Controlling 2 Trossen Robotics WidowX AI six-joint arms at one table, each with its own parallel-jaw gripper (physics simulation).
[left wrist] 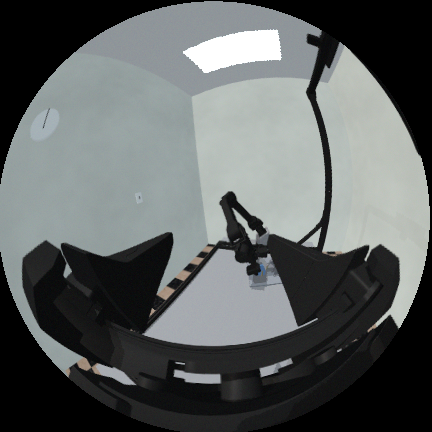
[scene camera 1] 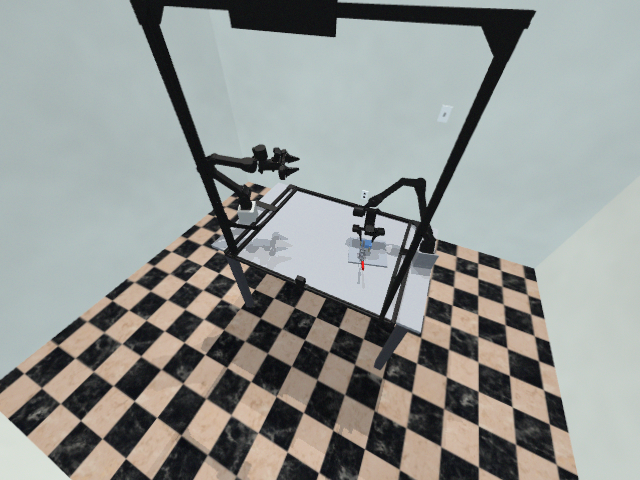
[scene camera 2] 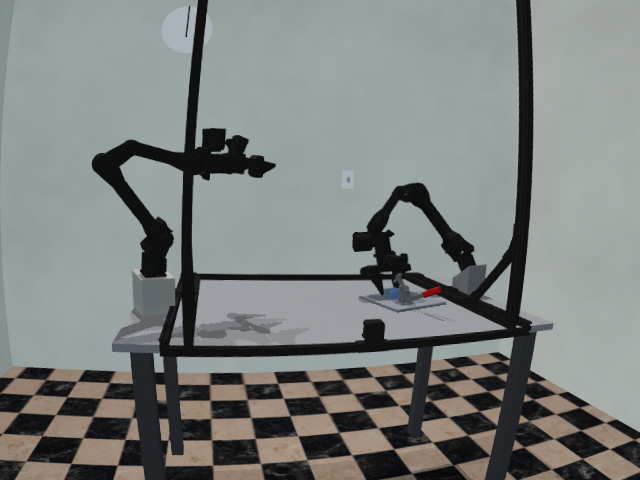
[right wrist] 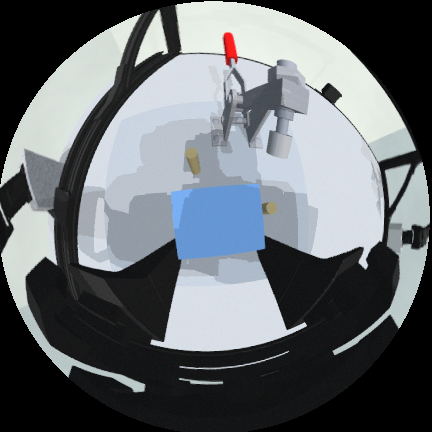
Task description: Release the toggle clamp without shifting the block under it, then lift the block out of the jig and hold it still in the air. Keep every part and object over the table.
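Pixels of known places: left gripper, fingertip midpoint: [left wrist: 221, 238] [scene camera 1: 299, 163] [scene camera 2: 267, 163]; right gripper, fingertip midpoint: [scene camera 1: 366, 242] [scene camera 2: 389, 294] [right wrist: 219, 240]; left arm's base, origin of the base link: [scene camera 1: 246, 206] [scene camera 2: 153, 273]; right arm's base, origin of the base link: [left wrist: 262, 232] [scene camera 1: 426, 252] [scene camera 2: 469, 270].
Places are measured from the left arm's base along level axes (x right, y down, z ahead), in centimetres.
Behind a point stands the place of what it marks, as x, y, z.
The blue block [scene camera 1: 367, 243] @[25.0, 7.2, 74.4] [scene camera 2: 391, 293] @[26.0, 7.9, 71.2] [right wrist: 218, 221] @[24.3, 7.2, 74.1] is between the fingers of my right gripper [scene camera 1: 367, 241] @[22.6, 9.2, 74.3] [scene camera 2: 389, 290] @[22.6, 9.2, 74.3], which is shut on its sides; it sits slightly skewed. Whether it touches the pale jig plate [scene camera 1: 379, 261] @[36.5, 9.8, 79.9] [scene camera 2: 367, 298] @[21.1, 9.8, 64.9] [right wrist: 165, 112] @[37.5, 9.8, 77.1] I cannot tell. One brass pin [right wrist: 193, 161] @[28.5, 7.2, 74.9] stands apart from the block; another brass pin [right wrist: 270, 208] @[24.4, 6.6, 70.8] stands at its right side. The grey toggle clamp [scene camera 2: 403, 296] @[33.0, 7.2, 68.8] [right wrist: 255, 95] has its arm swung up off the block and its red handle [scene camera 1: 362, 265] @[45.2, 2.1, 67.8] [scene camera 2: 431, 291] @[44.5, 3.2, 67.7] [right wrist: 230, 48] low, pointing outward. My left gripper [scene camera 1: 297, 163] @[4.5, -32.2, 35.0] [scene camera 2: 273, 165] @[4.5, -32.2, 35.0] is open and empty, high up.
The clamp's spindle tip [right wrist: 279, 144] hangs beyond the block in the right wrist view. A black frame [scene camera 1: 268, 268] @[41.3, 10.8, 16.2] [scene camera 2: 268, 350] @[40.3, 11.6, 13.4] rims the table, with a small black box [scene camera 1: 300, 281] @[52.3, 6.1, 36.0] [scene camera 2: 373, 330] @[51.8, 7.1, 34.9] at its front edge. Tall black posts [scene camera 2: 524, 155] @[68.9, -37.8, 74.1] rise at its corners.
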